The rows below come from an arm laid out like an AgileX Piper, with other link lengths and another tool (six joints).
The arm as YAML. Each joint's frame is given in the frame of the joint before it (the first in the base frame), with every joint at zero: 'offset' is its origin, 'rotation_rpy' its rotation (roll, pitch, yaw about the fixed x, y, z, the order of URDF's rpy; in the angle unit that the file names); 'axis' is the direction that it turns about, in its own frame. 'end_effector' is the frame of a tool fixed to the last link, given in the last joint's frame.
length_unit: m
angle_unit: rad
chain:
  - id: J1
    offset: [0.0, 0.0, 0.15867]
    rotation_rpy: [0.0, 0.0, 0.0]
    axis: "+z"
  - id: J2
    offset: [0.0, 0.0, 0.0]
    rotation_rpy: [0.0, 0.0, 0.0]
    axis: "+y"
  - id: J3
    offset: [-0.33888, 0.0, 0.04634]
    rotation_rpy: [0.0, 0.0, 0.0]
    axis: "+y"
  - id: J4
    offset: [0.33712, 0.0, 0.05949]
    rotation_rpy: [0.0, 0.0, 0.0]
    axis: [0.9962, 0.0, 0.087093]
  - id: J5
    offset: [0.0, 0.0, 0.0]
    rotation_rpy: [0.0, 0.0, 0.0]
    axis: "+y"
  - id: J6
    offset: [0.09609, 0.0, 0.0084]
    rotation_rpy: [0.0, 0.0, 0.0]
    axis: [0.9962, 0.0, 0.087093]
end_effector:
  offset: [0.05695, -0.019, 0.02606]
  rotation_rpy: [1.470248, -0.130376, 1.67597]
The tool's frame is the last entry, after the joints.
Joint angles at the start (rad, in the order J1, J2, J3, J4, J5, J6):
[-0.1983, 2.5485, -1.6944, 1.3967, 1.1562, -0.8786]
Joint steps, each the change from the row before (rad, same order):
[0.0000, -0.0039, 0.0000, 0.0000, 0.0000, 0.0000]
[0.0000, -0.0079, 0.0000, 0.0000, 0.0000, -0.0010]
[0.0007, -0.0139, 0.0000, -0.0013, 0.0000, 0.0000]
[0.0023, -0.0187, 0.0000, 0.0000, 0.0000, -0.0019]
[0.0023, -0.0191, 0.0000, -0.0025, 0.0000, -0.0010]
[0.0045, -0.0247, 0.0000, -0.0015, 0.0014, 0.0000]
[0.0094, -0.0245, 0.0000, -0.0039, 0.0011, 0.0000]
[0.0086, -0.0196, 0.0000, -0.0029, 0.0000, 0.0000]
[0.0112, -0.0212, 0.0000, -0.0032, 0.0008, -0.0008]
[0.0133, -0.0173, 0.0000, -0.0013, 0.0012, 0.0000]
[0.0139, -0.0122, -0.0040, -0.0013, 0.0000, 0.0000]
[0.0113, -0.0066, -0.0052, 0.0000, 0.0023, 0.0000]
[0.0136, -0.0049, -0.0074, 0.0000, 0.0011, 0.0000]
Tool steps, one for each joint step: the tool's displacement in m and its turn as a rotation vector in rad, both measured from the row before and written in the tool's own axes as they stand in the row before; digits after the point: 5 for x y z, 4 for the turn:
[0.00232, 0.00064, -0.00065, -0.0012, 0.0007, -0.0036]
[0.00472, 0.00130, -0.00132, -0.0024, 0.0014, -0.0084]
[0.00829, 0.00196, -0.00194, -0.0028, 0.0016, -0.0136]
[0.01163, 0.00247, -0.00185, -0.0035, 0.0035, -0.0201]
[0.01161, 0.00232, -0.00193, -0.0021, 0.0019, -0.0204]
[0.01560, 0.00259, -0.00161, -0.0015, 0.0047, -0.0248]
[0.01625, 0.00122, 0.00116, 0.0045, 0.0036, -0.0269]
[0.01318, 0.00090, 0.00149, 0.0038, 0.0027, -0.0218]
[0.01478, 0.00045, 0.00268, 0.0065, 0.0040, -0.0248]
[0.01317, -0.00050, 0.00454, 0.0086, 0.0055, -0.0203]
[0.01142, -0.00011, 0.00552, 0.0086, 0.0048, -0.0195]
[0.00827, -0.00018, 0.00506, 0.0084, 0.0061, -0.0140]
[0.00835, -0.00019, 0.00652, 0.0095, 0.0061, -0.0152]

